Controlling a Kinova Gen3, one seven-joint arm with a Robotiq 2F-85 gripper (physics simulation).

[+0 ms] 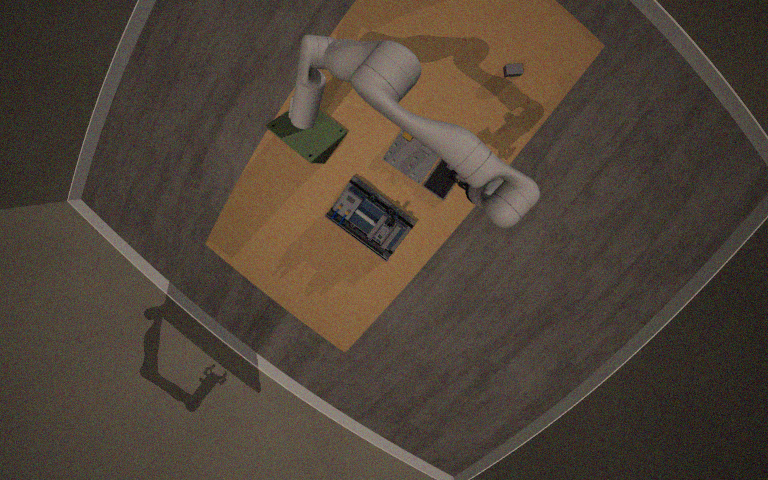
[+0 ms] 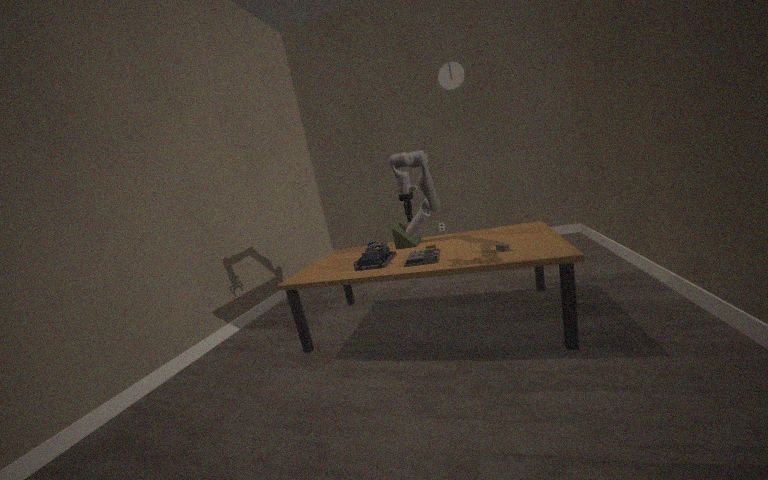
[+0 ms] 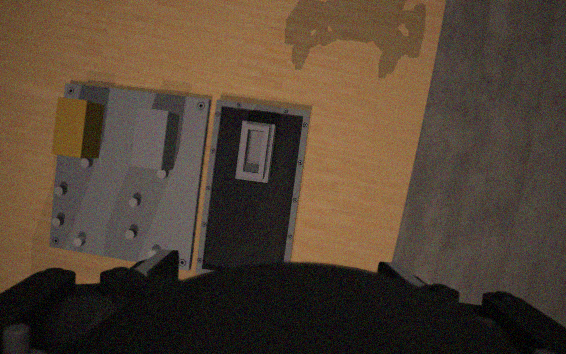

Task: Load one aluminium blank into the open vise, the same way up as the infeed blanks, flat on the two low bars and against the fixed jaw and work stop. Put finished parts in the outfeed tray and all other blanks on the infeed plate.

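Frame: origin at the arm's base, x back, y right, z up, level; metres.
Seen in the pictures: gripper, fingertip midpoint: (image 2: 410, 220); arm's base, origin of the base link: (image 1: 303, 119) (image 2: 410, 233).
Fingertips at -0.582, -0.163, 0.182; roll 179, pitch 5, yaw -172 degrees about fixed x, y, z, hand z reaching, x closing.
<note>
Offsets run from my fingertips to a thing's middle, as dx, dy, dz. Level surfaces: height alone.
The black outfeed tray (image 3: 246, 225) (image 1: 436, 183) with a grey rim lies under my gripper (image 3: 277, 279) (image 1: 462, 185) (image 2: 407, 214), which is open and empty above it. A grey finished part {+0.051, -0.051, -0.233} (image 3: 255, 152) with a rectangular pocket lies flat in the tray's far half. The grey infeed plate {+0.191, +0.005, -0.252} (image 3: 183, 197) (image 1: 411, 159) with pegs lies just left of the tray. A plain grey blank {+0.157, -0.042, -0.230} (image 3: 147, 138) rests on it. A small yellow piece {+0.245, -0.036, -0.230} (image 1: 407, 136) sits at the plate's far corner. The vise {+0.165, +0.311, -0.207} (image 1: 372, 216) (image 2: 374, 254) stands apart from both. I cannot tell what is in its jaws.
A loose grey blank {+0.098, -0.448, -0.239} (image 1: 513, 70) (image 2: 502, 247) lies alone near the far right corner of the wooden table {dz -0.256} (image 1: 287, 267) (image 2: 525, 238) (image 3: 352, 158). The arm's green base (image 1: 311, 135) stands at the left edge. The table's edge runs close to the tray's right side.
</note>
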